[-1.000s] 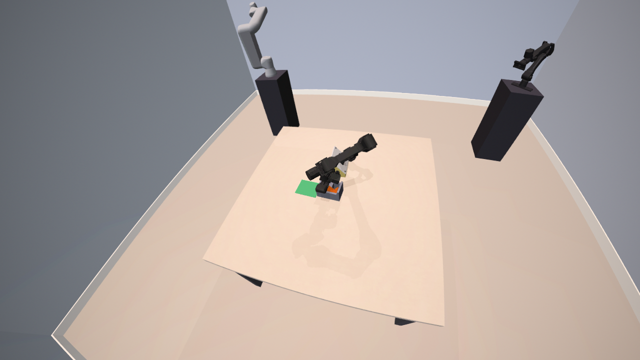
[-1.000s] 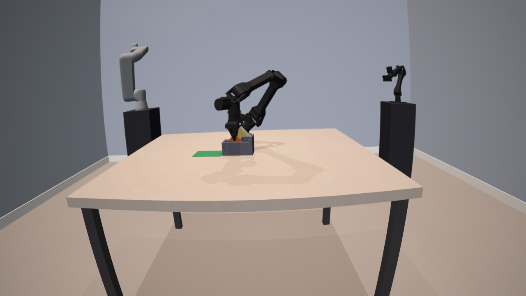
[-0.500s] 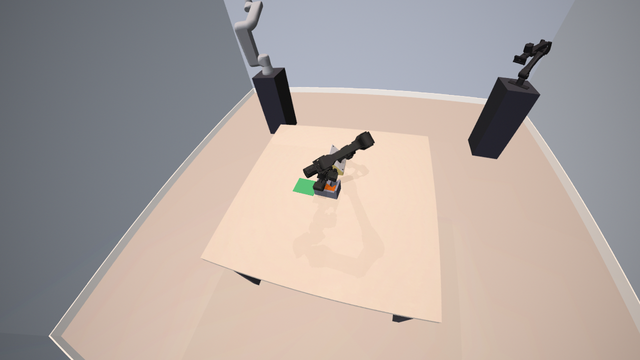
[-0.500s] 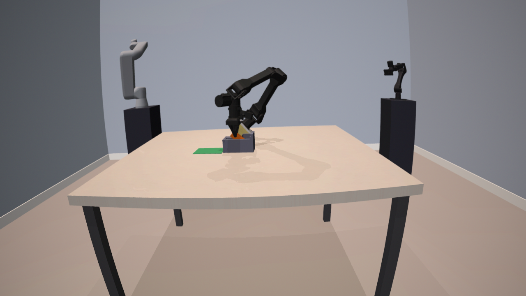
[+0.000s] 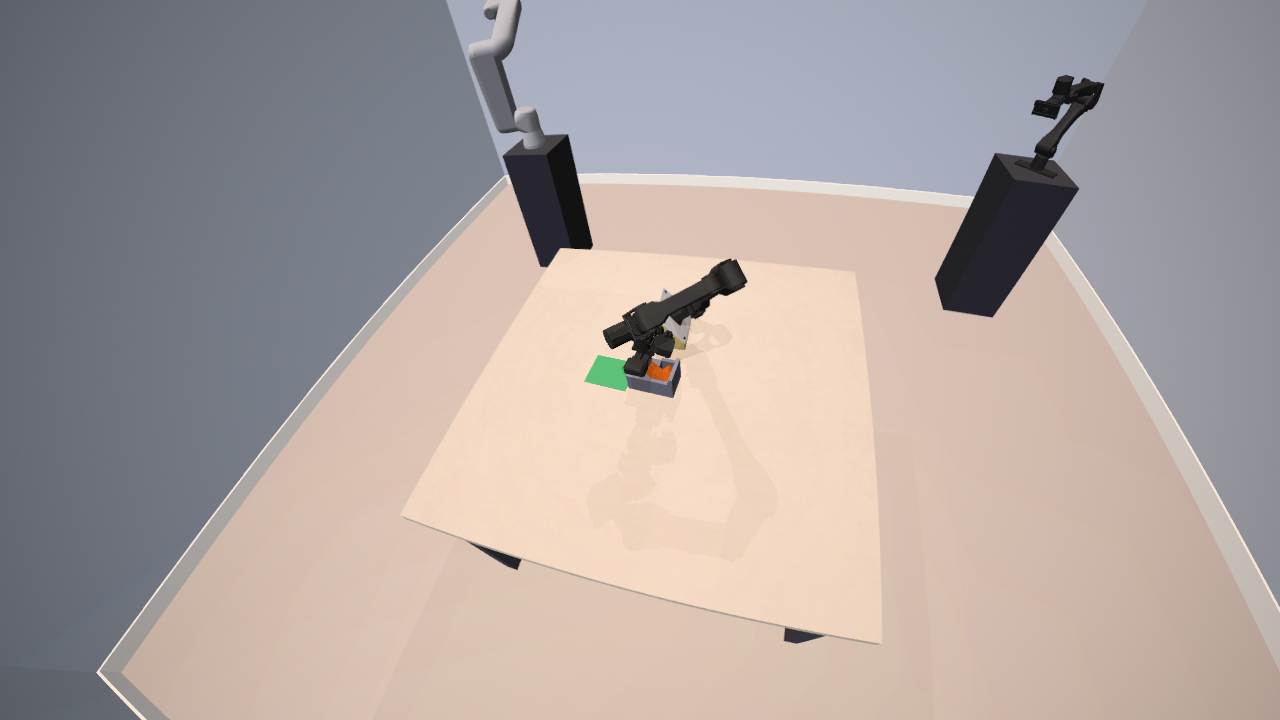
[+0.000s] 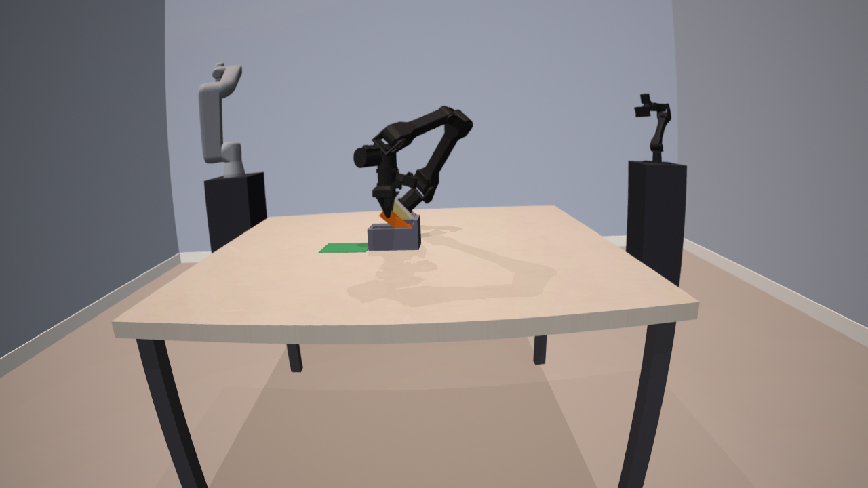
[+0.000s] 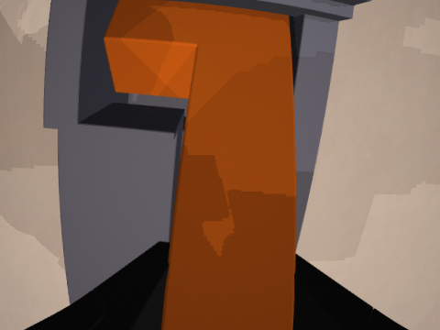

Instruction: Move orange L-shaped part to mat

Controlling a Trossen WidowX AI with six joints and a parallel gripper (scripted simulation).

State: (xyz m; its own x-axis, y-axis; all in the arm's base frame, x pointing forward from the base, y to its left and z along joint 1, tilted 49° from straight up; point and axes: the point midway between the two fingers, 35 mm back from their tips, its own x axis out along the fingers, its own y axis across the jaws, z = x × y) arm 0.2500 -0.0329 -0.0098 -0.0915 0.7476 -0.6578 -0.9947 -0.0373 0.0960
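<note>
Now: gripper tip 140 mm to the left of the green mat, 110 mm above it and 20 mm past it. The rest, counted from my gripper tip: orange L-shaped part: 30 mm to the left, 30 mm below, 10 mm behind.
</note>
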